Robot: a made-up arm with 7 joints. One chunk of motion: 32 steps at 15 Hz.
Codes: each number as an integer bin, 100 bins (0 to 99) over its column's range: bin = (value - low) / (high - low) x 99, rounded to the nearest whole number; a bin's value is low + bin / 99 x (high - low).
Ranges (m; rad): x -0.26..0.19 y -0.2..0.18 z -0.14..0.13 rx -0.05..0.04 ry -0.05..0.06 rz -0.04..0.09
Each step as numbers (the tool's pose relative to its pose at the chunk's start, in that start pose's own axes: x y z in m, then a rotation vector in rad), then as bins.
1 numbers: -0.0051 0.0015 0.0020 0.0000 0.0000 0.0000
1 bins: 56 52 52 55 45 30
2 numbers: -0.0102 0.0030 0.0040 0.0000 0.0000 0.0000
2 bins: 55 53 53 55 45 30
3 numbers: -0.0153 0.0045 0.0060 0.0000 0.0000 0.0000
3 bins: 54 53 54 55 45 30
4 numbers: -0.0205 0.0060 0.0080 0.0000 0.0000 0.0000
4 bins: 53 54 54 55 45 30
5 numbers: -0.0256 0.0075 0.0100 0.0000 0.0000 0.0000
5 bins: 52 54 55 55 45 30
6 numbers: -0.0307 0.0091 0.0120 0.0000 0.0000 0.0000
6 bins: 50 54 56 55 45 30
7 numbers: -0.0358 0.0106 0.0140 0.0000 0.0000 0.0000
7 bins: 49 55 56 55 45 30
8 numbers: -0.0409 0.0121 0.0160 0.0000 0.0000 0.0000
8 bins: 48 55 57 55 45 30
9 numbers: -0.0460 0.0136 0.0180 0.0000 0.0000 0.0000
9 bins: 47 56 58 55 45 30
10 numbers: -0.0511 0.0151 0.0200 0.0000 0.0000 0.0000
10 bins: 46 56 59 55 45 30
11 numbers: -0.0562 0.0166 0.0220 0.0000 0.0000 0.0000
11 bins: 45 56 59 55 45 30
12 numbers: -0.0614 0.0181 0.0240 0.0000 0.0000 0.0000
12 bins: 44 57 60 55 45 30
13 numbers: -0.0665 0.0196 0.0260 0.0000 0.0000 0.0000
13 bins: 43 57 61 55 45 30
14 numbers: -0.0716 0.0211 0.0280 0.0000 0.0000 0.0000
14 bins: 41 58 62 55 45 30
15 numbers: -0.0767 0.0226 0.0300 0.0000 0.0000 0.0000
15 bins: 40 58 62 55 45 30
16 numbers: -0.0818 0.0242 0.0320 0.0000 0.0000 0.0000
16 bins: 39 58 63 55 45 30
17 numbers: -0.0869 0.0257 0.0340 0.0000 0.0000 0.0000
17 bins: 38 59 64 55 45 30
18 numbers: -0.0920 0.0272 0.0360 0.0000 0.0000 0.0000
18 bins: 37 59 65 55 45 30
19 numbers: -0.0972 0.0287 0.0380 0.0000 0.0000 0.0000
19 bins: 36 60 65 55 45 30
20 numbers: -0.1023 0.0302 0.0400 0.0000 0.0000 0.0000
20 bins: 35 60 66 55 45 30
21 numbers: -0.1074 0.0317 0.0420 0.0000 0.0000 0.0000
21 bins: 34 60 67 55 45 30
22 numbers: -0.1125 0.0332 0.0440 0.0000 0.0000 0.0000
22 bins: 32 61 67 55 45 30
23 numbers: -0.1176 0.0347 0.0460 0.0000 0.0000 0.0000
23 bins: 31 61 68 55 45 30
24 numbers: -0.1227 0.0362 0.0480 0.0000 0.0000 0.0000
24 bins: 30 62 69 55 45 30
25 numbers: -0.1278 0.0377 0.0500 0.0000 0.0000 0.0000
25 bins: 29 62 70 55 45 30
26 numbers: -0.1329 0.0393 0.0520 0.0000 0.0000 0.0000
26 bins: 28 62 70 55 45 30
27 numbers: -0.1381 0.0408 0.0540 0.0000 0.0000 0.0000
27 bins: 27 63 71 55 45 30
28 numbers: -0.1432 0.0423 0.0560 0.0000 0.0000 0.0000
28 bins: 26 63 72 55 45 30
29 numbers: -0.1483 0.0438 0.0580 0.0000 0.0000 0.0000
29 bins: 25 64 73 55 45 30
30 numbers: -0.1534 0.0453 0.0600 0.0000 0.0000 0.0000
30 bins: 23 64 73 55 45 30
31 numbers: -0.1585 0.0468 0.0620 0.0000 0.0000 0.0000
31 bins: 22 64 74 55 45 30
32 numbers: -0.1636 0.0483 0.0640 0.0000 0.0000 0.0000
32 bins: 21 65 75 55 45 30
